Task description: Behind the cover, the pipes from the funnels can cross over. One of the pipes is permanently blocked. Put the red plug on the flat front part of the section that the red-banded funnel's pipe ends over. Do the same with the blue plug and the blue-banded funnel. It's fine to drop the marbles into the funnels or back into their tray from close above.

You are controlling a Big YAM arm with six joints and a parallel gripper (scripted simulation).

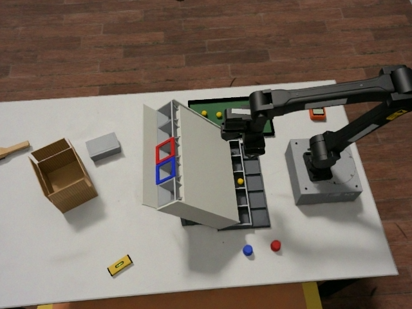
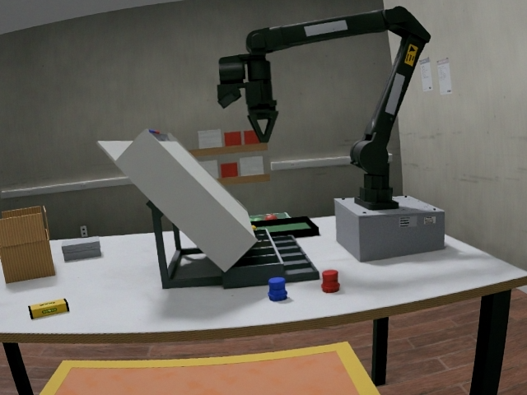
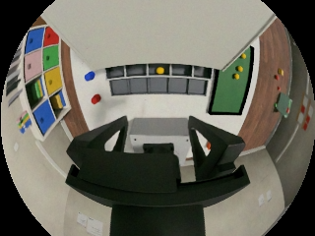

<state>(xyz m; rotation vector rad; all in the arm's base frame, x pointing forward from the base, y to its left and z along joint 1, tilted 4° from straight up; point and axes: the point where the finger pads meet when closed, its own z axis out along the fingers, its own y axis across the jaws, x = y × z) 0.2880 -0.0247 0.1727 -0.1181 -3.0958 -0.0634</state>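
The green marble tray is 33 cm to the right of my hand and 30 cm below it. From my hand the other things lie so: white sloped cover: 14 cm ahead, 1 cm to the right, 10 cm below; then cardboard box: 71 cm ahead, 11 cm to the right, 23 cm below.
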